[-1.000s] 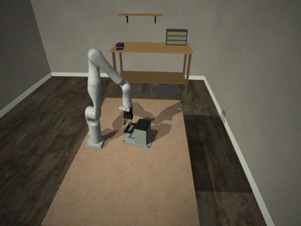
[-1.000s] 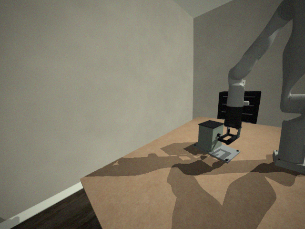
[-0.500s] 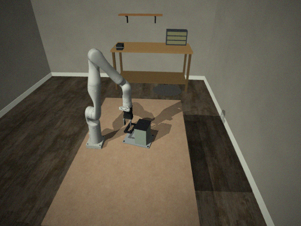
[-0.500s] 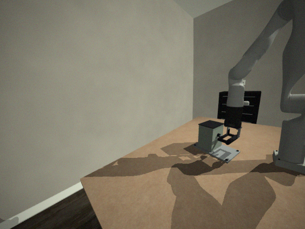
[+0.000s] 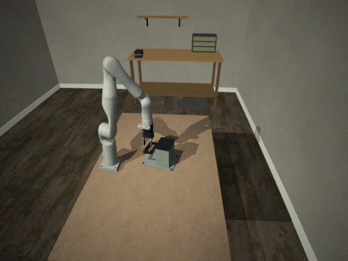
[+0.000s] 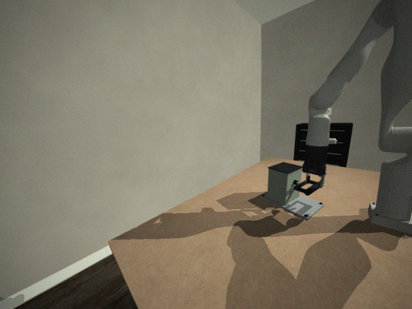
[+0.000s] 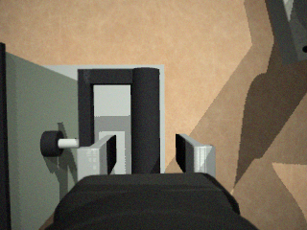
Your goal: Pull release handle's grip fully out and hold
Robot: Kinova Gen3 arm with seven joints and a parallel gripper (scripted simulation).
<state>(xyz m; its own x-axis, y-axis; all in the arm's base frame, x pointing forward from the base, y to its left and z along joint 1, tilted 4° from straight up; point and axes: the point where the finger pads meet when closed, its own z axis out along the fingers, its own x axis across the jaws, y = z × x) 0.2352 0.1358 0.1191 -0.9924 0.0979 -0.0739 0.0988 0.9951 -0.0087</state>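
Now: hand 90 mm short of the baseplate, 10 mm to the left of it and 130 mm above it.
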